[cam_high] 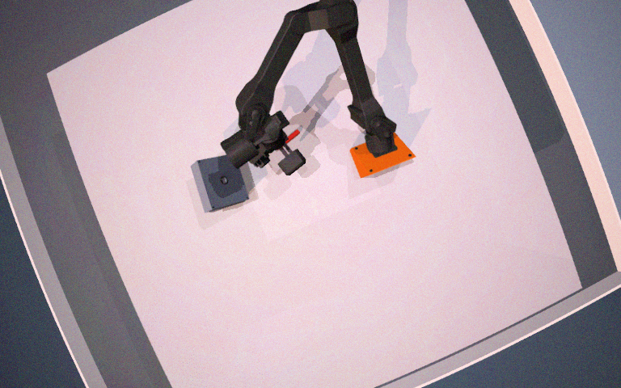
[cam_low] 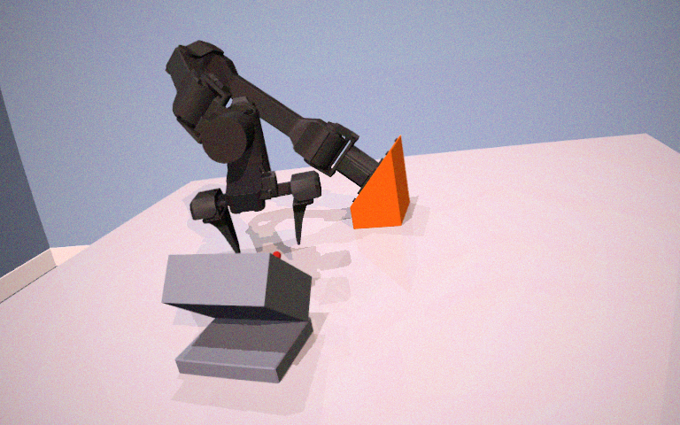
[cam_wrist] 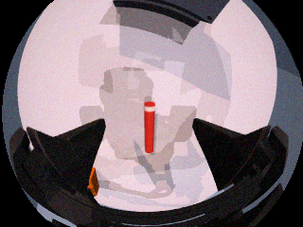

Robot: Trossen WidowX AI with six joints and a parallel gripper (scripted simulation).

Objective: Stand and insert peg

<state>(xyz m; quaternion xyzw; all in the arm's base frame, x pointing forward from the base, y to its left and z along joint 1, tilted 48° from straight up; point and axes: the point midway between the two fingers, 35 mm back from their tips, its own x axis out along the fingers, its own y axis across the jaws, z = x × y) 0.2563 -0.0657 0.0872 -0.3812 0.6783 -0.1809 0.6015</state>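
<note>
The red peg is 1 cm behind my gripper tip, 1 cm to the right of it and 4 cm below it. The rest, counted from my gripper tip: grey foot: 20 cm ahead, 4 cm to the left, 4 cm below; panel: 18 cm ahead, 4 cm to the left, 3 cm above.
</note>
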